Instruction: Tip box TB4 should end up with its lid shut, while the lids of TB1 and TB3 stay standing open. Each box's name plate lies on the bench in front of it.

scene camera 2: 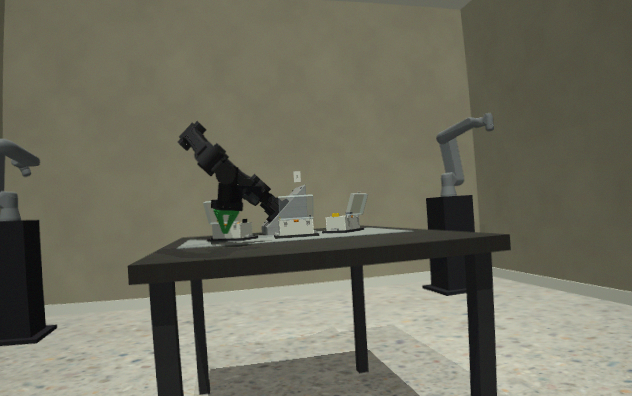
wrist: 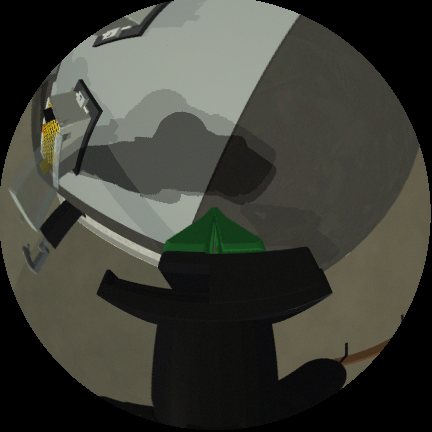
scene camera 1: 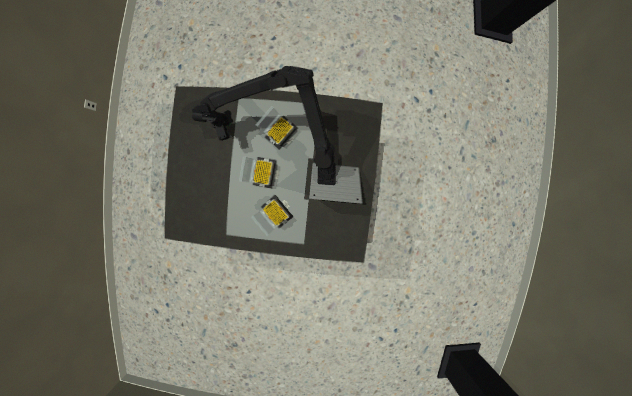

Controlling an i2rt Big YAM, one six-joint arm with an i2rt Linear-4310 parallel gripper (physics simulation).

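Where they show: gripper, fingertip midpoint: [scene camera 2: 225, 233] [wrist: 213, 212] [scene camera 1: 230, 122]; arm's base, link origin: [scene camera 2: 278, 211] [scene camera 1: 326, 175].
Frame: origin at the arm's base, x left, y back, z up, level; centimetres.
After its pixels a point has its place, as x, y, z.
Three white tip boxes with yellow racks stand on the pale mat. The upper box [scene camera 1: 280, 131] [scene camera 2: 244, 230] @(-18.1, -30.1, -6.2) [wrist: 50, 135], the middle box [scene camera 1: 263, 172] [scene camera 2: 296, 227] @(-0.3, -37.2, -6.1) and the lower box [scene camera 1: 276, 211] [scene camera 2: 336, 223] @(17.0, -29.4, -6.0) all have their clear lids standing open, leaning back. I cannot read the name plates, so I cannot tell which box is TB4. My gripper [scene camera 2: 226, 231] @(-26.0, -53.1, -5.9) [wrist: 213, 212] @(-26.0, -53.1, -5.9) is shut and empty, its green fingers pointing down. It is low, on the lid side of the upper box, and partly hides that box in scene camera 2; its fingertips are hidden in scene camera 1.
The pale mat [scene camera 1: 250, 225] @(30.0, -39.7, -9.5) [wrist: 220, 60] @(-11.8, -48.1, -9.5) lies on the dark bench [scene camera 1: 195, 200] @(18.3, -73.4, -9.8) [scene camera 2: 325, 260] @(-5.8, -92.7, -11.9). My arm's base plate [scene camera 1: 345, 187] @(4.9, 9.4, 4.7) is at the mat's right side in scene camera 1. A grey arm [scene camera 2: 452, 155] on a black pedestal [scene camera 2: 450, 240] stands away from the bench.
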